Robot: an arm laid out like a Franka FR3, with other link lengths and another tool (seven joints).
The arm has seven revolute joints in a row. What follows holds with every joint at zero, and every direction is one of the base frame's. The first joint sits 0.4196 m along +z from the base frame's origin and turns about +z. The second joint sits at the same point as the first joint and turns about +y. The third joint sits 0.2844 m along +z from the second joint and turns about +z. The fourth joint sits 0.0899 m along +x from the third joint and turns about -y. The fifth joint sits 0.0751 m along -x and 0.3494 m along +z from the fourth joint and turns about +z. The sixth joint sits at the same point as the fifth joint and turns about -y. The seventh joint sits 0.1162 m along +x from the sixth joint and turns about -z. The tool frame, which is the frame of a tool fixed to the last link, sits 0.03 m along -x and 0.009 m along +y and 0.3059 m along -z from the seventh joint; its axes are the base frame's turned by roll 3.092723, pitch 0 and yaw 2.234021 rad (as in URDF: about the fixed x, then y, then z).
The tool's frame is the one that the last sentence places.
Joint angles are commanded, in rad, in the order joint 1, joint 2, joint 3, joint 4, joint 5, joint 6, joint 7. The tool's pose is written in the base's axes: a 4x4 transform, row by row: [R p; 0 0 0 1], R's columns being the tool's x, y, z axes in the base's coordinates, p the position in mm. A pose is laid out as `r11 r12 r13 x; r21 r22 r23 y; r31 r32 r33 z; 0 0 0 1`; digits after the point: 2 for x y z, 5 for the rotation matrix.
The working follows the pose.
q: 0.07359 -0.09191 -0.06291 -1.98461 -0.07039 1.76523 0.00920
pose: -0.62955 0.77194 -0.08823 465.42; 0.77641 0.62931 -0.03398 -5.23; 0.02930 -0.08989 -0.99552 357.27; 0 0 0 1
Where each joint sits with the arm in this pose, in the base's axes (m; each line is computed from the numbers above, not from the rounded line before):
joint 1: 0.0000 0.0000 0.4196
joint 2: 0.0000 0.0000 0.4196
joint 3: -0.0260 -0.0019 0.7028
joint 4: 0.0635 -0.0010 0.7110
joint 5: 0.4187 0.0031 0.6717
joint 6: 0.4187 0.0031 0.6717
joint 7: 0.5339 0.0061 0.6568
the tool: 0.4654 -0.0052 0.3573

